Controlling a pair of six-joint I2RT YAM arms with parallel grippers.
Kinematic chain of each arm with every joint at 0, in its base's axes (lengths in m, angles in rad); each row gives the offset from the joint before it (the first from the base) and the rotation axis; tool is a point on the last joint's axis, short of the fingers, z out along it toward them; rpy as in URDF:
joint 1: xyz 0 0 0.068 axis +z
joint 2: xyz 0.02 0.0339 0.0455 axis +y
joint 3: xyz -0.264 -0.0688 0 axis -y
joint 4: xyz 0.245 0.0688 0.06 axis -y
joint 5: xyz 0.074 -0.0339 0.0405 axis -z
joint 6: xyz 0.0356 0 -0.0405 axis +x
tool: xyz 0 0 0 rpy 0 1.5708 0
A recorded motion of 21 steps. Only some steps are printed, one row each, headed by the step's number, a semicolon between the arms.
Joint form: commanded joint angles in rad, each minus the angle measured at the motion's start. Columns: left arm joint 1, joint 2, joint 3, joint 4, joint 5, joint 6; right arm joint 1, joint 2, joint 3, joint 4, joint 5, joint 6.
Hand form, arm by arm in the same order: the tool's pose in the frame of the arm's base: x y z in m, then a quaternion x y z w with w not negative. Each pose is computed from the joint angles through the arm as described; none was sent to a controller.
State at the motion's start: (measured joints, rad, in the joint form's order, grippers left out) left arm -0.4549 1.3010 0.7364 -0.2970 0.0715 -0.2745; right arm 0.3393 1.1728 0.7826 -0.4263 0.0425 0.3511
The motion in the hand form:
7: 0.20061 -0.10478 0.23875 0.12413 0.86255 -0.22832 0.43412; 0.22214 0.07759 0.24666 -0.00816 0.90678 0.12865 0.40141
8: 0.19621 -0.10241 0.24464 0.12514 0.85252 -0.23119 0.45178; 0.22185 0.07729 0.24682 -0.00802 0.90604 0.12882 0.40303
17: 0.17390 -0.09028 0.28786 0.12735 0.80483 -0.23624 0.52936; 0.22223 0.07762 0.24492 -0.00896 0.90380 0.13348 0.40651
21: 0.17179 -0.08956 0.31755 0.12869 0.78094 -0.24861 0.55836; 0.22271 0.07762 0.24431 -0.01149 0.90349 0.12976 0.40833
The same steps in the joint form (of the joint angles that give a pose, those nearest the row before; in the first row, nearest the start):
7: -0.0039 -0.2673 -0.1195 0.1620 0.0722 0.0212; -0.0011 -0.0683 -0.0454 0.0931 -0.0279 -0.0376
8: -0.0037 -0.3049 -0.1275 0.1725 0.0684 0.0254; -0.0018 -0.0710 -0.0474 0.0958 -0.0277 -0.0382
17: -0.0037 -0.4756 -0.0859 0.1356 0.0400 0.0506; -0.0021 -0.0706 -0.0583 0.1177 -0.0347 -0.0374
21: -0.0038 -0.4863 -0.0033 0.1211 0.0480 0.0503; -0.0020 -0.0684 -0.0601 0.1229 -0.0294 -0.0454

